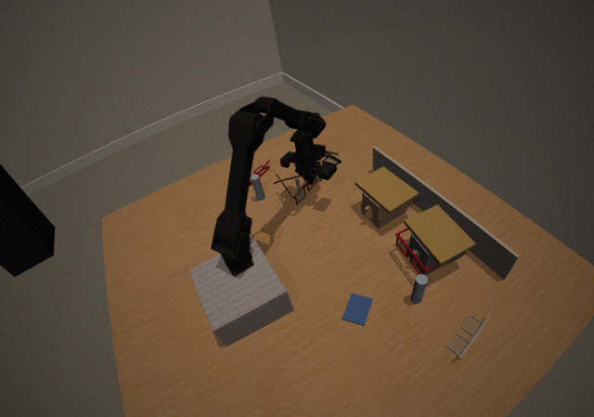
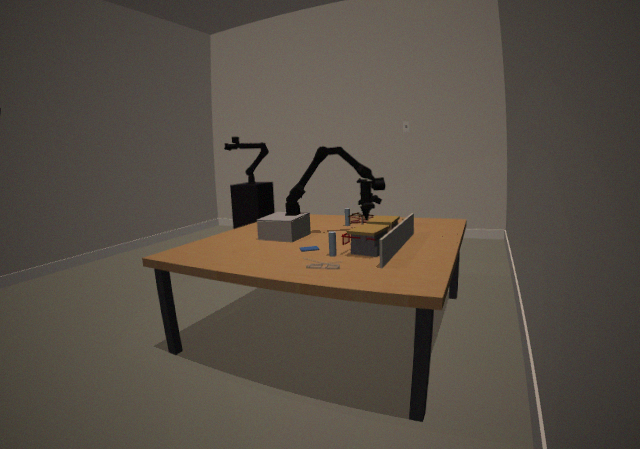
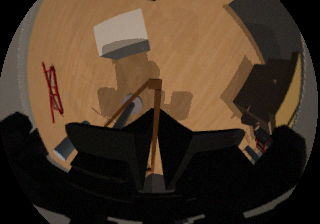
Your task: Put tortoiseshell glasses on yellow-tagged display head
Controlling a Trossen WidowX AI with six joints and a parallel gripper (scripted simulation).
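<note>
Now: the grey stand 30 mm behind my gripper tip, 30 mm to the left of it and 40 mm below it. Also, from my gripper tip: pale head (120 mm ahead, 220 mm to the right); white block (60 mm ahead, 80 mm to the left, 40 mm below); wall (240 mm ahead, 340 mm to the right, 10 mm below).
</note>
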